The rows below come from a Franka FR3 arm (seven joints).
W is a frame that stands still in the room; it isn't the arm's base.
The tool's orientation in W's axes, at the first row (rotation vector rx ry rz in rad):
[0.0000 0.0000 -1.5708]
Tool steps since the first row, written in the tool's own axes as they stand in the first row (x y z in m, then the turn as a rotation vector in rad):
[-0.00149 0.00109 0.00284 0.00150 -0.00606 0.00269]
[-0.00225 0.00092 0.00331 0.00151 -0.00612 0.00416]
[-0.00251 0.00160 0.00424 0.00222 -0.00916 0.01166]
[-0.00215 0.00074 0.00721 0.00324 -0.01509 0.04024]
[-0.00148 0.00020 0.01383 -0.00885 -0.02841 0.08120]
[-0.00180 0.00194 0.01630 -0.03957 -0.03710 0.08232]
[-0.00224 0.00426 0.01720 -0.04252 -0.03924 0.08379]
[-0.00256 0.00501 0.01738 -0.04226 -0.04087 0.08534]
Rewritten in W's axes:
[0.00109 0.00149 0.00284 -0.00606 -0.00150 0.00269]
[0.00092 0.00225 0.00331 -0.00612 -0.00151 0.00416]
[0.00160 0.00251 0.00424 -0.00916 -0.00222 0.01166]
[0.00074 0.00215 0.00721 -0.01509 -0.00324 0.04024]
[0.00020 0.00148 0.01383 -0.02841 0.00885 0.08120]
[0.00194 0.00180 0.01630 -0.03710 0.03957 0.08232]
[0.00426 0.00224 0.01720 -0.03924 0.04252 0.08379]
[0.00501 0.00256 0.01738 -0.04087 0.04226 0.08534]

